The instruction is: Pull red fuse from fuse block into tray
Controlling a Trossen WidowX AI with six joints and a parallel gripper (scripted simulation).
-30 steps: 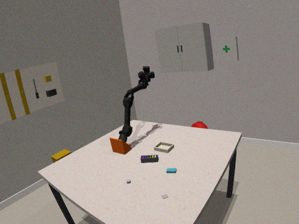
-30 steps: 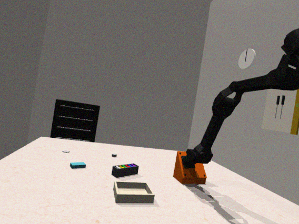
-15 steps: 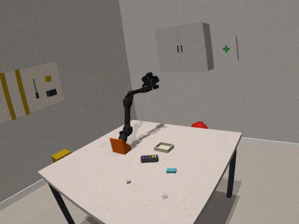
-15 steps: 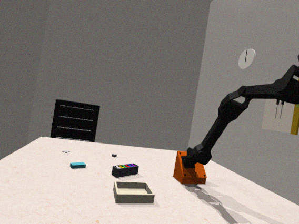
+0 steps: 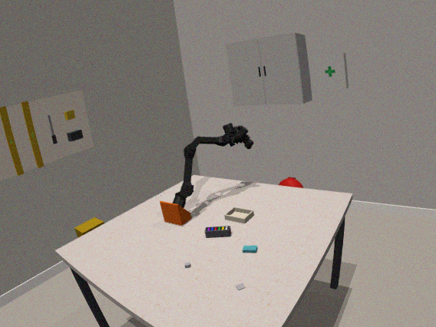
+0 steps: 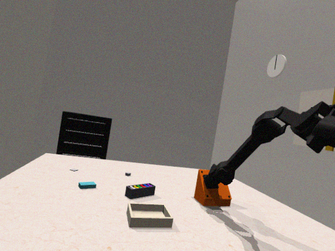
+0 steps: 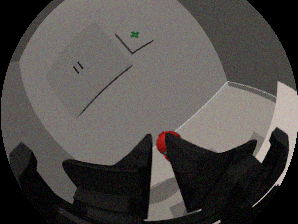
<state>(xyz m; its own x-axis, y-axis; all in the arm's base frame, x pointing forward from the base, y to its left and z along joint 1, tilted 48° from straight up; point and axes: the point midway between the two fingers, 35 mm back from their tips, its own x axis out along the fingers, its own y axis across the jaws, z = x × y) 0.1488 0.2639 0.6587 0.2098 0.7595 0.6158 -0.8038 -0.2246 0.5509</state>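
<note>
Now: the red fuse 77 cm to the right of my gripper tip, 30 cm below it and 12 cm ahead of it. Round my gripper tip: beige tray 56 cm to the right, 32 cm below, 15 cm ahead.
</note>
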